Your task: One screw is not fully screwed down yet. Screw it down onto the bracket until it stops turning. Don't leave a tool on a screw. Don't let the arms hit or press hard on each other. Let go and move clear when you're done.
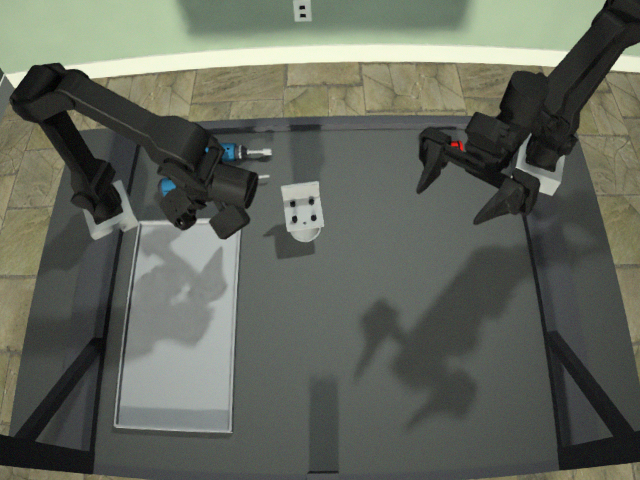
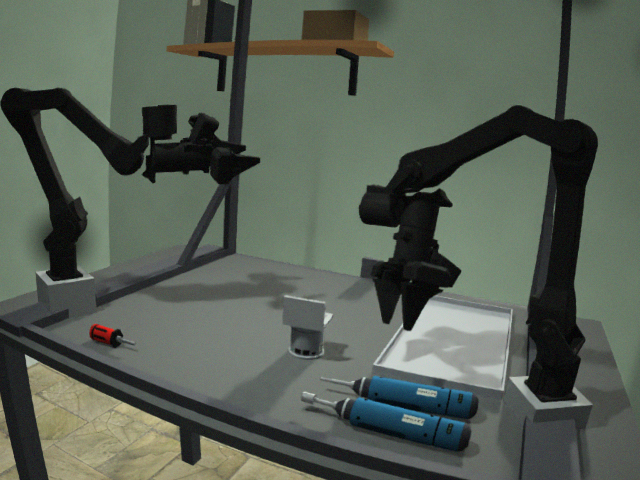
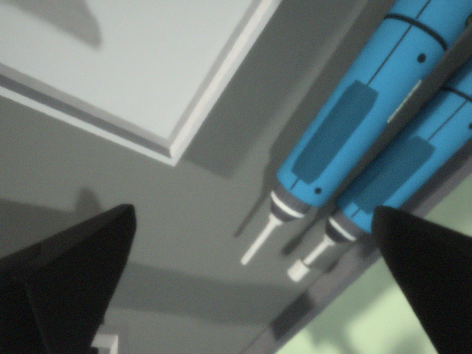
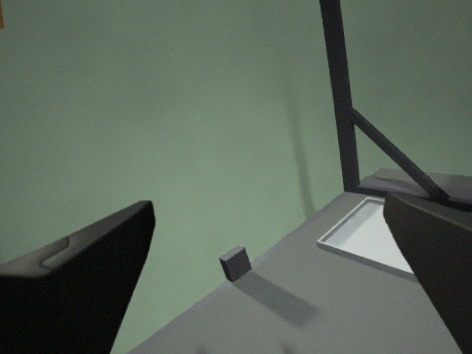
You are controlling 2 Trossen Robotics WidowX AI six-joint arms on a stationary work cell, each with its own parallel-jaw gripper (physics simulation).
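Places are measured from the left arm's base along level axes (x back, y up, z left), in metres.
Where they show: left gripper, fingertip midpoint: [image 2: 395, 327] [image 3: 255, 216]; right gripper, fingertip midpoint: [image 1: 445, 206] [image 2: 252, 153] [image 4: 268, 207]; left arm's base, link origin: [image 1: 105, 206] [image 2: 549, 390]; right arm's base, link origin: [image 1: 541, 156] [image 2: 64, 274].
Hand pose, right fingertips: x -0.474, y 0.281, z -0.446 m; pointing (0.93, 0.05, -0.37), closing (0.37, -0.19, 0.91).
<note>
Each offset is from my right fingertips to the top centre of the thing.
The white bracket [image 1: 303, 210] [image 2: 303, 313] stands on a round base near the middle of the table. Dark screws sit near its plate's corners, upper left [image 1: 292, 203], upper right [image 1: 311, 200], lower left [image 1: 294, 219] and lower right [image 1: 313, 218]; which one stands higher I cannot tell. A blue driver with a socket tip @(dx +0.210, dy -0.282, dz +0.467 m) [image 1: 227, 152] [image 2: 408, 421] [image 3: 400, 170] lies beside a blue thin-bit driver @(dx +0.244, dy -0.282, dz +0.400 m) [image 1: 166, 187] [image 2: 423, 396] [image 3: 340, 130]. My left gripper [image 1: 204, 221] [image 2: 397, 324] [image 3: 255, 216] is open above the table by the drivers. My right gripper [image 1: 448, 206] [image 2: 256, 160] [image 4: 268, 207] is open, high up.
A red screwdriver @(dx -0.222, dy -0.293, dz +0.247 m) [image 1: 455, 146] [image 2: 104, 335] lies near the right arm's base. A white tray @(dx +0.418, dy -0.306, dz +0.157 m) [image 1: 236, 310] [image 2: 509, 351] [image 3: 175, 150] [image 4: 367, 260] lies by the left arm's base. Dark frame beams [image 1: 550, 289] [image 2: 240, 103] [image 4: 340, 100] edge the table. The arms are far apart.
</note>
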